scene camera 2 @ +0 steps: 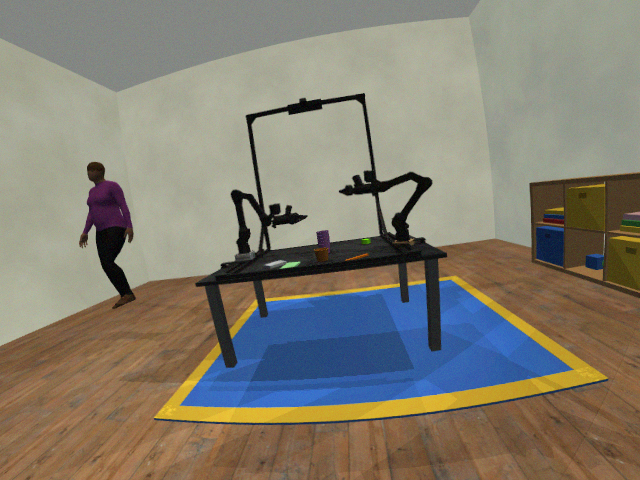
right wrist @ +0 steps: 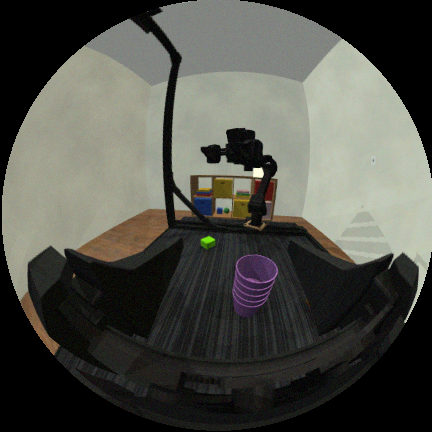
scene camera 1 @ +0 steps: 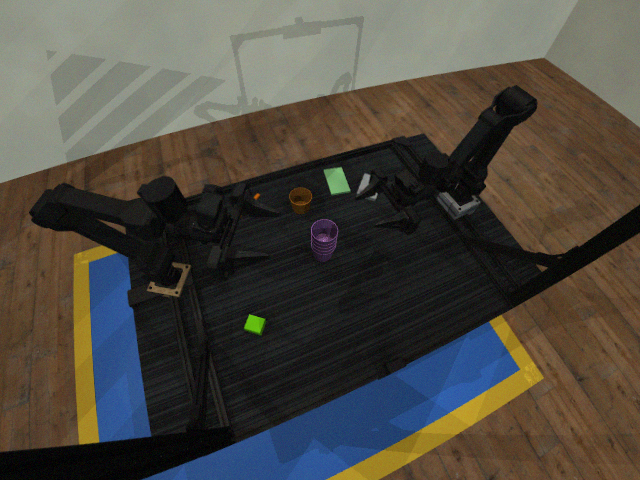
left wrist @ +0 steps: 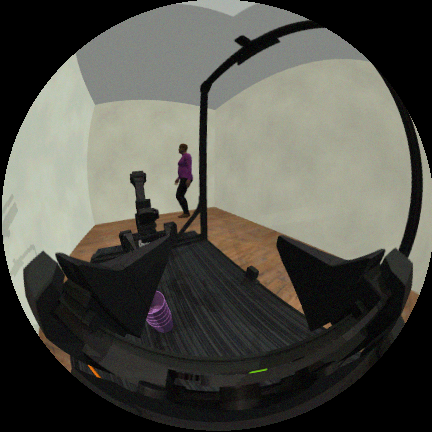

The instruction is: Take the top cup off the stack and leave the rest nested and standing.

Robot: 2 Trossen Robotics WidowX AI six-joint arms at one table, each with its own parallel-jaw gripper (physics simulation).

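Pixels of known places: left gripper, fingertip midpoint: (scene camera 2: 342, 191) (right wrist: 213, 145) (scene camera 1: 275, 234) (left wrist: 224, 241); right gripper, fingertip midpoint: (scene camera 2: 307, 216) (right wrist: 237, 244) (scene camera 1: 364, 211); left arm's base at its link origin: (scene camera 2: 403, 240) (right wrist: 255, 223) (scene camera 1: 169, 277); right arm's base at its link origin: (scene camera 2: 244, 252) (scene camera 1: 460, 196).
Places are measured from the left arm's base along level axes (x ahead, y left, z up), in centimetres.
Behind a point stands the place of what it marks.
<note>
A stack of several nested purple cups (scene camera 1: 323, 242) @[x 43.0, y 13.1, z 10.0 cm] (scene camera 2: 323, 239) @[x 40.6, y 19.8, z 5.9 cm] (left wrist: 161, 315) @[x 40.8, y 13.8, z 7.7 cm] (right wrist: 248, 295) @[x 46.4, y 17.7, z 6.7 cm] stands upright near the middle of the table, mouths up. The top cup (right wrist: 256, 270) @[x 39.9, y 16.2, z 6.8 cm] sits in the stack; its rim is the highest. My left gripper (scene camera 1: 273, 233) @[x 35.0, y 0.0, z 32.4 cm] (scene camera 2: 341, 191) @[x 35.0, y 0.0, z 32.4 cm] (left wrist: 224, 241) @[x 35.0, y 0.0, z 32.4 cm] is open and empty, raised above the table, to the left of the stack in scene camera 1. One of its fingers hides part of the stack in the left wrist view. My right gripper (scene camera 1: 368, 211) @[x 52.3, y 17.4, z 20.2 cm] (scene camera 2: 306, 217) @[x 52.3, y 17.4, z 20.2 cm] (right wrist: 237, 244) @[x 52.3, y 17.4, z 20.2 cm] is open and empty, above the table on the stack's other side.
An orange cup (scene camera 1: 300, 200) @[x 32.3, y 36.0, z -2.4 cm] (scene camera 2: 321, 254) @[x 31.1, y 36.3, z 1.0 cm] stands behind the stack in scene camera 1. A green block (scene camera 1: 254, 324) @[x 28.1, y -8.9, z -0.1 cm] (scene camera 2: 366, 240) @[x 26.5, y -6.9, z -0.5 cm] (right wrist: 208, 242) @[x 29.2, y -7.0, z -0.4 cm] lies at the front left there. A light green pad (scene camera 1: 337, 180) @[x 43.9, y 47.0, z -1.9 cm] (scene camera 2: 290, 265) @[x 42.8, y 47.9, z -1.9 cm], a white item (scene camera 2: 274, 264) @[x 53.4, y 49.0, z -1.4 cm] and an orange stick (scene camera 2: 356, 256) @[x 14.5, y 30.1, z -2.1 cm] lie on the table.
</note>
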